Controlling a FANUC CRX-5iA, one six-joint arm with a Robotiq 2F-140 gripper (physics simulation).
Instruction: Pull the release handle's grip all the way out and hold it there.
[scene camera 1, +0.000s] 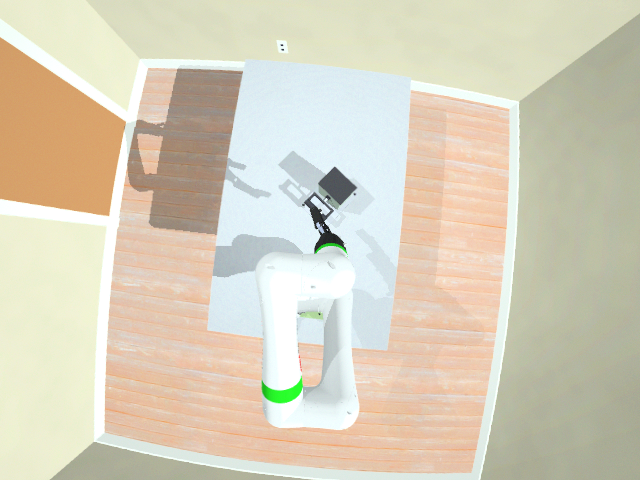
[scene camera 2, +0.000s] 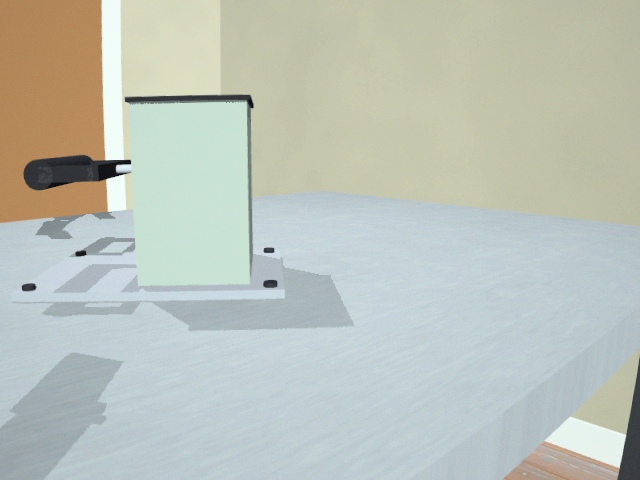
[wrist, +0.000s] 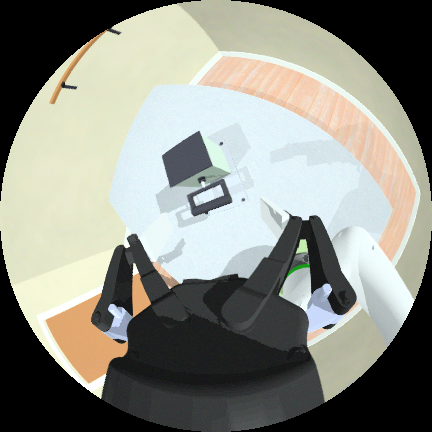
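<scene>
The release handle's grip, a black rectangular loop (scene camera 1: 325, 201) (scene camera 2: 69, 171) (wrist: 213, 208), stands out sideways from a pale green box (scene camera 2: 191, 196) with a dark lid (scene camera 1: 337, 184) (wrist: 187, 157). A short light rod (scene camera 2: 124, 168) joins them. The box stands on a pale base plate (scene camera 2: 206, 295) with dark bolts. My gripper (scene camera 1: 312, 205) (wrist: 213, 214) is open and empty. In scene camera 1 its fingers overlap the left part of the grip; in the wrist view the grip lies beyond the fingertips, between their directions. The gripper does not show in scene camera 2, so its height there is unclear.
The box stands on a light grey table (scene camera 1: 320, 113) (scene camera 2: 465, 310) (wrist: 145, 125). The white arm (scene camera 1: 279, 330) reaches over the table's near part, above a green mounting plate (scene camera 1: 312, 315) (wrist: 302, 246). Shadows of the arm and gripper fall on the table. Walls surround the wooden floor.
</scene>
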